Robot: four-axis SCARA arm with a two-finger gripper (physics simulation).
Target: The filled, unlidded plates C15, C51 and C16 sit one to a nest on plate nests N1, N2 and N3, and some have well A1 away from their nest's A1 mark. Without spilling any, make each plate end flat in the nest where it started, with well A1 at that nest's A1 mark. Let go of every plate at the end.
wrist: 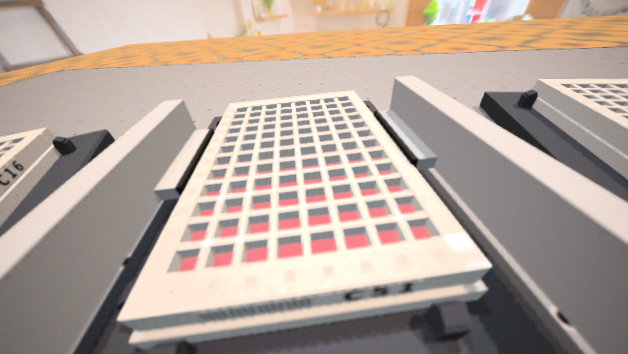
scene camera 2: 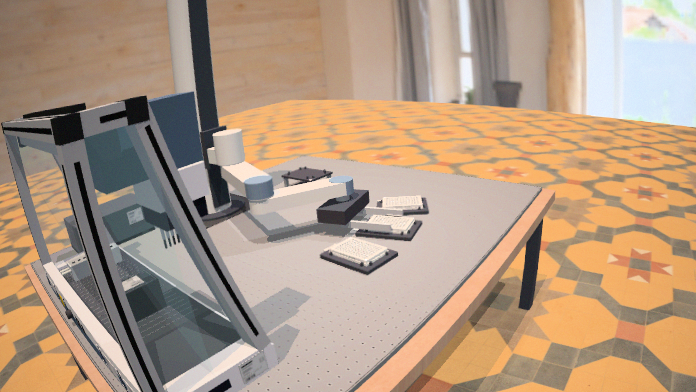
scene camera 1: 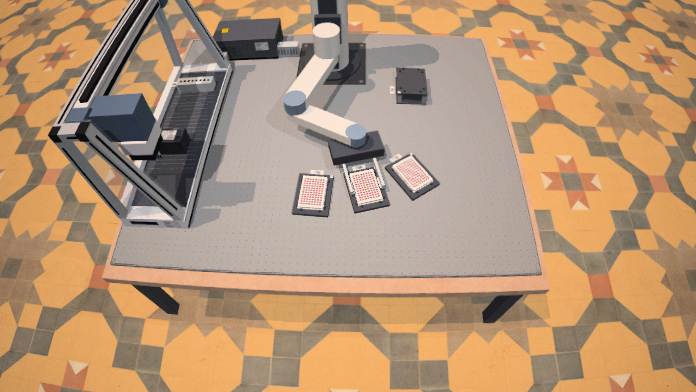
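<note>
Plate C51 (scene camera 1: 367, 186) (scene camera 2: 392, 225) (wrist: 300, 190) is level and low at the middle nest (scene camera 1: 371, 208) (scene camera 2: 411, 234), within or right at its corner posts; any small gap under it is hard to tell. My gripper (scene camera 1: 368, 190) (scene camera 2: 396, 221) (wrist: 293, 108) is shut on C51, one pad against each long side. Red fill shows in its wells. Plate C16 (scene camera 1: 412, 173) (scene camera 2: 402, 202) (wrist: 20, 170) sits in the nest (scene camera 1: 434, 183) (wrist: 92, 145) at scene camera 1's right. The remaining plate, C15 (scene camera 1: 313, 192) (scene camera 2: 357, 250) (wrist: 595, 107), sits in the left nest (scene camera 1: 311, 213) (wrist: 505, 107).
A framed enclosure (scene camera 1: 207, 145) (scene camera 2: 255, 330) with a blue head (scene camera 1: 122, 117) stands at the table's left. A dark box (scene camera 1: 247, 37) stands behind it. A raised black stand (scene camera 1: 411, 82) (scene camera 2: 307, 174) is at the back right. The neighbouring nests lie close outside both fingers.
</note>
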